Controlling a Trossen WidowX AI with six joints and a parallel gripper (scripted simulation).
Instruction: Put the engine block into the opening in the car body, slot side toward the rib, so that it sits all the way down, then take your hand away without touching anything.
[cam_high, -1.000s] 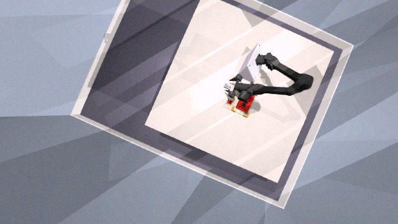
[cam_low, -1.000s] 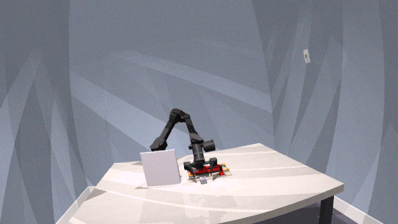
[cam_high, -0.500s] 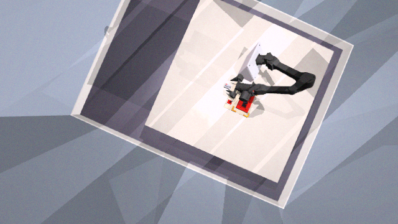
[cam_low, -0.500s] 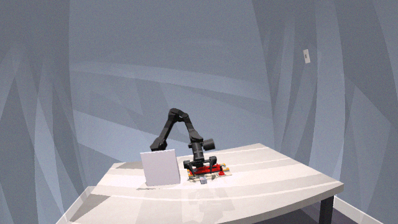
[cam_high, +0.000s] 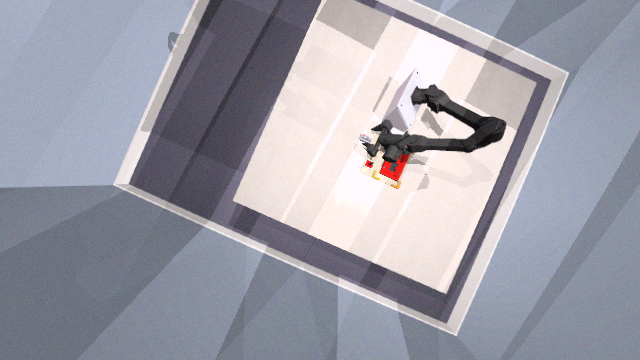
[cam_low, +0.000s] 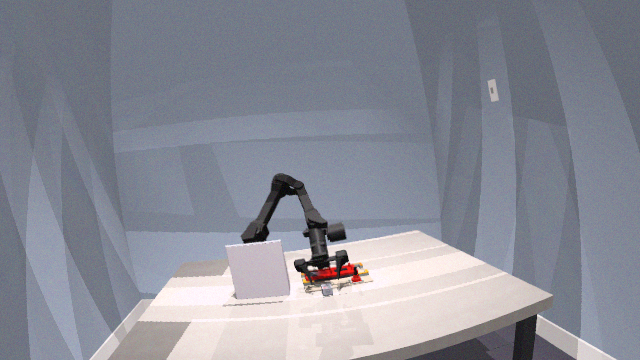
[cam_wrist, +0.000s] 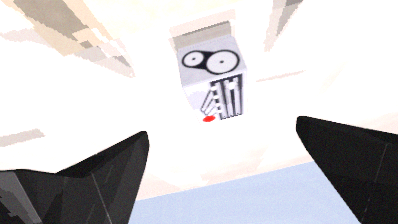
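Right now my gripper tip is 10 mm short of the engine block and 30 mm above it.
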